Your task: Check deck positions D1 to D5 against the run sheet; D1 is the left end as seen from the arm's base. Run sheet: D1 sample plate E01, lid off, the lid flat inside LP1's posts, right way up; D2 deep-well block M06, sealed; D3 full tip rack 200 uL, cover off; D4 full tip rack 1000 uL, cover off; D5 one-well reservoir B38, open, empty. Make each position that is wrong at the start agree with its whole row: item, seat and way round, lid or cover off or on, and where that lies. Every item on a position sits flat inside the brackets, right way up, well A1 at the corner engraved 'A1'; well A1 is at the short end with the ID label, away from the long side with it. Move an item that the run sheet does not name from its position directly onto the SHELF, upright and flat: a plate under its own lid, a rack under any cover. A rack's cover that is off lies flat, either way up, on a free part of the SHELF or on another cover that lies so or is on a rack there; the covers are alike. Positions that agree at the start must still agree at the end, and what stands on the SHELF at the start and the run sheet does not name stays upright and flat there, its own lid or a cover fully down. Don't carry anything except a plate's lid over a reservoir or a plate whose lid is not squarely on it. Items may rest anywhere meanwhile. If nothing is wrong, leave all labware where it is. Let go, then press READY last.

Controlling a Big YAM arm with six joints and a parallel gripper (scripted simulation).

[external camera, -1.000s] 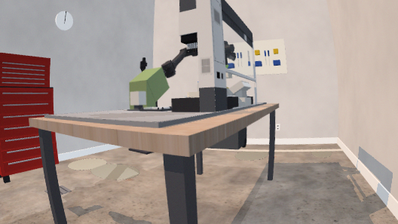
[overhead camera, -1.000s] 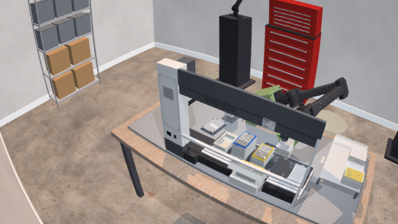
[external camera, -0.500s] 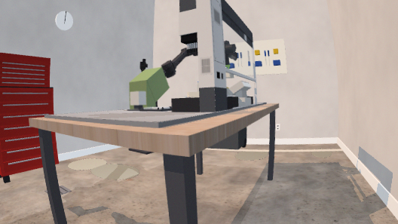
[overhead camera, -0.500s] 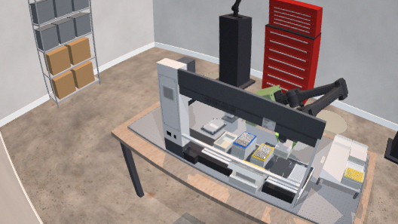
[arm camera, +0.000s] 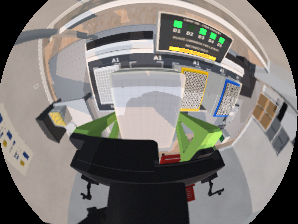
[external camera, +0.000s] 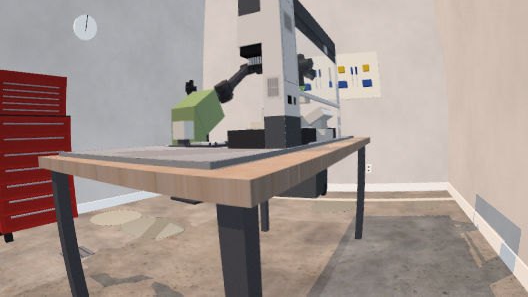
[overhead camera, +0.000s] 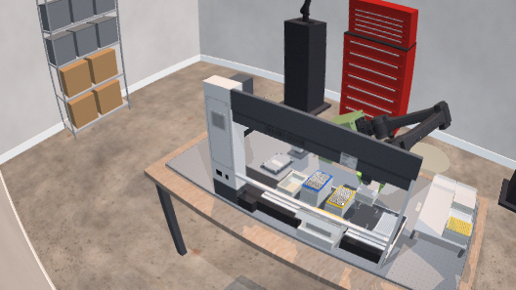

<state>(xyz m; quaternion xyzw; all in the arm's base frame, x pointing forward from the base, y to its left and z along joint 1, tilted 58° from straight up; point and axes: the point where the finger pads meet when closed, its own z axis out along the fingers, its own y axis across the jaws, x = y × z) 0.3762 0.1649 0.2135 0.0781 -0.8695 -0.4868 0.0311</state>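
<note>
Right now my hand is 1 cm above the deep-well block. The rest, counted from my hand: sample plate: 16 cm below, 13 cm to the left, 1 cm behind; yellow-framed tip rack: 12 cm below, 11 cm to the right, 2 cm ahead; blue-framed tip rack: 24 cm to the right, 10 cm below, 3 cm ahead.
</note>
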